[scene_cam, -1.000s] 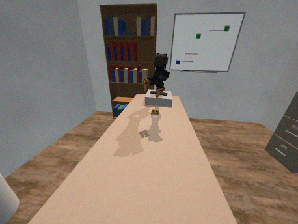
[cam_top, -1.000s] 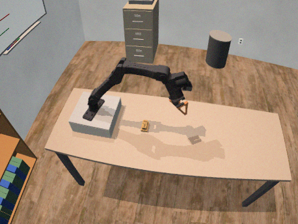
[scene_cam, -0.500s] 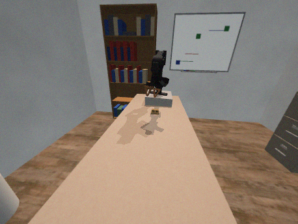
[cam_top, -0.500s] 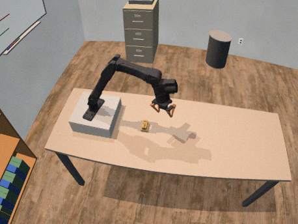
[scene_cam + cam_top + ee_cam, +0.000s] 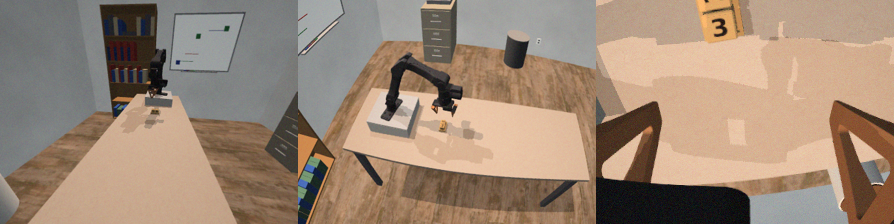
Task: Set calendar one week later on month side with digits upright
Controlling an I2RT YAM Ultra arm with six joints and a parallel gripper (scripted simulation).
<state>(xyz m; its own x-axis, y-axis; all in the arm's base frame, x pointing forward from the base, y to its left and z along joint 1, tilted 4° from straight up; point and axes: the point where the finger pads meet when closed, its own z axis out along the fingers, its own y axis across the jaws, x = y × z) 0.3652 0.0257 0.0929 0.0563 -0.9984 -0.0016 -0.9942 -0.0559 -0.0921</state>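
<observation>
Right now the wooden digit cube is 14 cm below my hand and 2 cm behind it. The rest, counted from my hand: calendar tray (16 cm below, 2 cm to the left, 2 cm behind).
</observation>
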